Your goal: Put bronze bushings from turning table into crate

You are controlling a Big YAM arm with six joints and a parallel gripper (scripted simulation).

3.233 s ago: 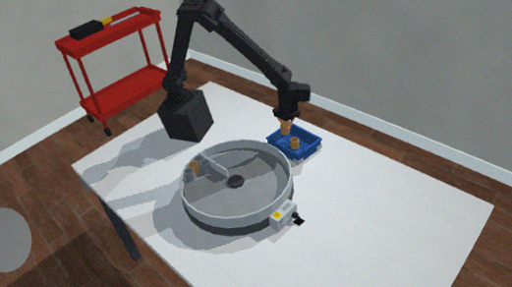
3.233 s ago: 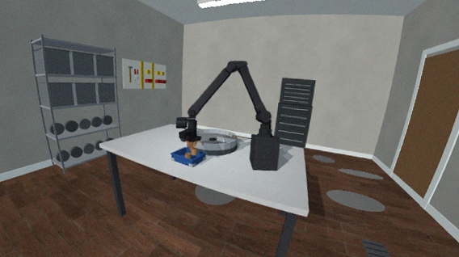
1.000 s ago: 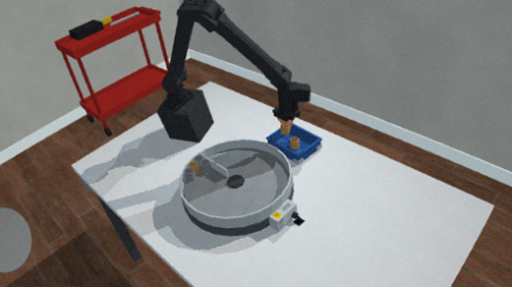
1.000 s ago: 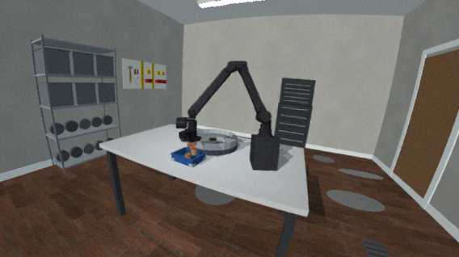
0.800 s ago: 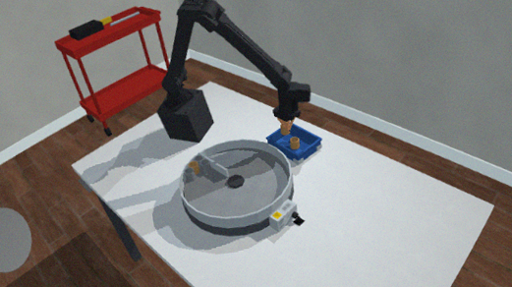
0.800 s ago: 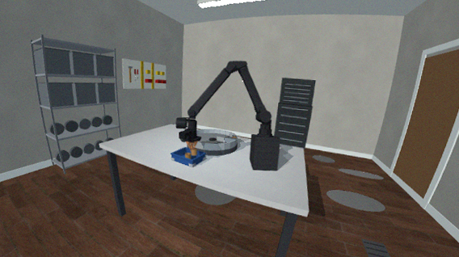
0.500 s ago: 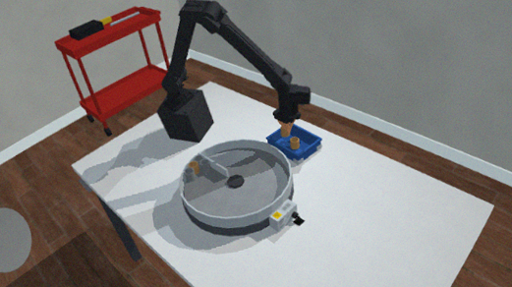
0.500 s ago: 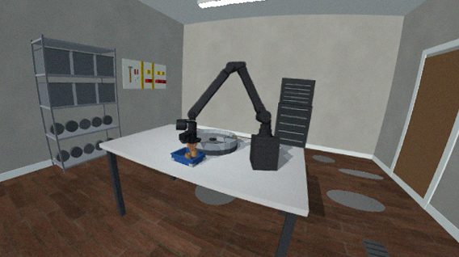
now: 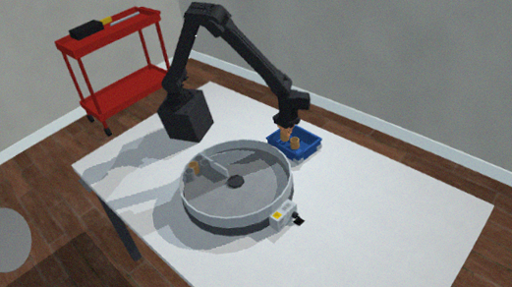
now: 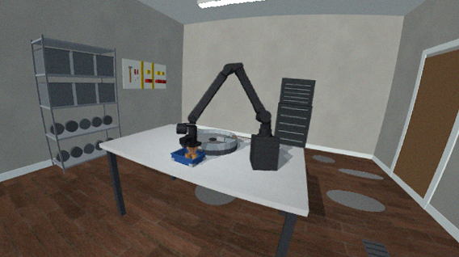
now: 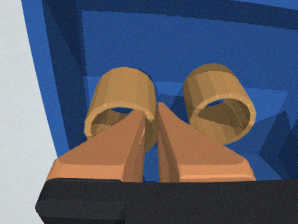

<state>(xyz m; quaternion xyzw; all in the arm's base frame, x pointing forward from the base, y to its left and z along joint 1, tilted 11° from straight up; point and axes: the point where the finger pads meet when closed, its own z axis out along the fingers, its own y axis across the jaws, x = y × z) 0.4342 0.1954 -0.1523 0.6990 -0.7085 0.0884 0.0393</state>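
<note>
Now: the crate 4 cm ahead of my hand and 2 cm below it. Round my hand: grey turning table (3 cm ahead, 34 cm to the right, 1 cm above).
</note>
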